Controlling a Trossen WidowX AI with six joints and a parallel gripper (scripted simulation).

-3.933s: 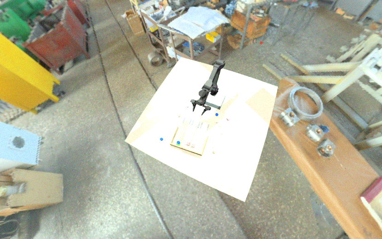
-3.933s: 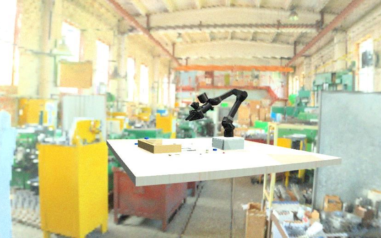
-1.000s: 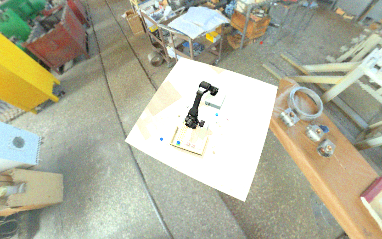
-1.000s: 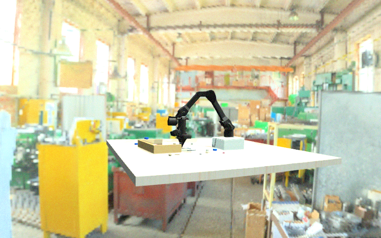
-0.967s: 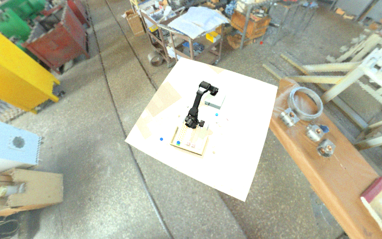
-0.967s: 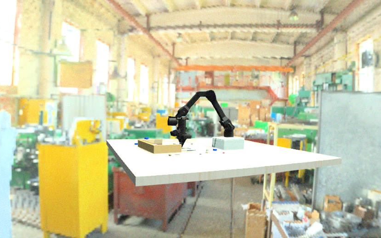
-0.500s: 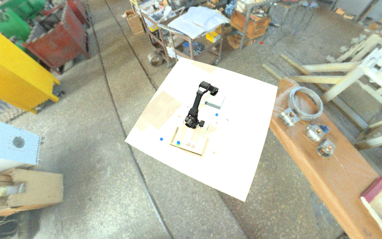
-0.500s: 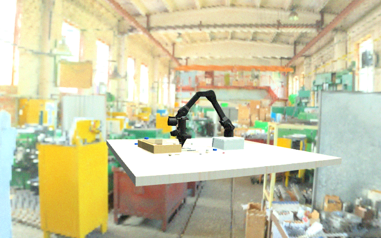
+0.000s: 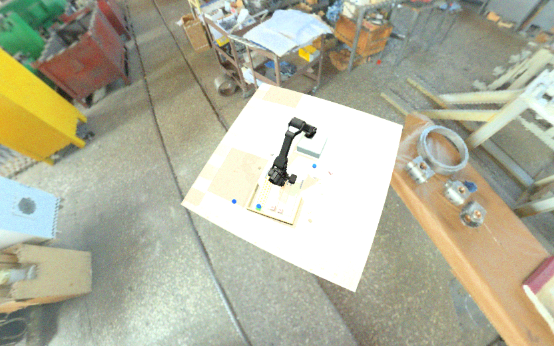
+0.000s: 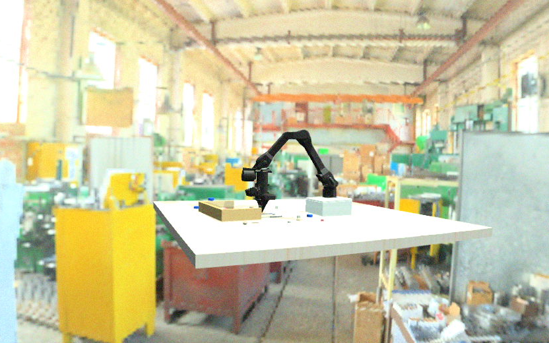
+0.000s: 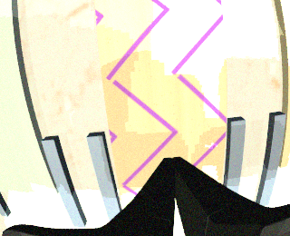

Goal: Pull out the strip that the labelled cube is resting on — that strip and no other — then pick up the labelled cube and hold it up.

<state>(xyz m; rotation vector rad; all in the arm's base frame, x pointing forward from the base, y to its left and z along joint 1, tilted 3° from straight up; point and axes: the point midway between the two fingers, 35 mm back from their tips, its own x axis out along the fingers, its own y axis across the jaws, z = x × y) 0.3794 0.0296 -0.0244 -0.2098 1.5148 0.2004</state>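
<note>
Now: the yellow-dotted strip 13 cm ahead of my gripper tip and 6 cm to the right of it.
</note>
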